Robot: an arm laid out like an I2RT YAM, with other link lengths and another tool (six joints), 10 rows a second.
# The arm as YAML. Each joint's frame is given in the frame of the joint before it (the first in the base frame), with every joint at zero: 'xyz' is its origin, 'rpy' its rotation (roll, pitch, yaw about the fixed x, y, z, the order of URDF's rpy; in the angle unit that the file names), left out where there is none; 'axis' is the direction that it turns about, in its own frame. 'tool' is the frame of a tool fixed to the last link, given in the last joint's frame.
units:
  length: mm
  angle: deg
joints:
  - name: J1
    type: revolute
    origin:
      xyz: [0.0, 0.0, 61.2]
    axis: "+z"
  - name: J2
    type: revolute
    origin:
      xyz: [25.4, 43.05, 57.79]
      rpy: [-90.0, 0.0, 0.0]
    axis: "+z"
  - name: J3
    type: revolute
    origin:
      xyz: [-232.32, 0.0, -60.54]
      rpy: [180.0, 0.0, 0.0]
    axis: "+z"
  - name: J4
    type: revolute
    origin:
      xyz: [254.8, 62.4, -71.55]
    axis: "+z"
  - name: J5
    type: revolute
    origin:
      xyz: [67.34, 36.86, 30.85]
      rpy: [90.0, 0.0, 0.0]
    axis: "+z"
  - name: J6
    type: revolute
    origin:
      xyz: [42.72, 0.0, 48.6]
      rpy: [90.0, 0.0, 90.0]
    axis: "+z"
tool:
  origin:
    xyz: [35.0, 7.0, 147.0]
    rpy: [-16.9, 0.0, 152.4]
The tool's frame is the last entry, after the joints.
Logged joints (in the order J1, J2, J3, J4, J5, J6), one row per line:
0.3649 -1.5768 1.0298 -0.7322 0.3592 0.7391
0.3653 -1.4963 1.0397 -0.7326 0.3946 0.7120
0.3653 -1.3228 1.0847 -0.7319 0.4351 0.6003
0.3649 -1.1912 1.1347 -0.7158 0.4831 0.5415
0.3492 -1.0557 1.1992 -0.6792 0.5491 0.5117
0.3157 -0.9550 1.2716 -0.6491 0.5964 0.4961
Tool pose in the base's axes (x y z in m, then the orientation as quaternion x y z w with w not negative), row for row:
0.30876 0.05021 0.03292 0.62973 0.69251 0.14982 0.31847
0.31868 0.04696 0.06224 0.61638 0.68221 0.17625 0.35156
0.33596 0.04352 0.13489 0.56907 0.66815 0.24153 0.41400
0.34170 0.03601 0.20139 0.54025 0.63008 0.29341 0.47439
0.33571 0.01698 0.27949 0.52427 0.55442 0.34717 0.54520
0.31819 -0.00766 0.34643 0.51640 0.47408 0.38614 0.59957
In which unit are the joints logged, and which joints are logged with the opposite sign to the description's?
The joints are logged in radians. Opposite sign: J2.
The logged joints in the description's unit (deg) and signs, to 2 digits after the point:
20.91 90.34 59.00 -41.95 20.58 42.35
20.93 85.73 59.57 -41.97 22.61 40.79
20.93 75.79 62.15 -41.93 24.93 34.39
20.91 68.25 65.01 -41.01 27.68 31.03
20.01 60.49 68.71 -38.92 31.46 29.32
18.09 54.72 72.86 -37.19 34.17 28.42

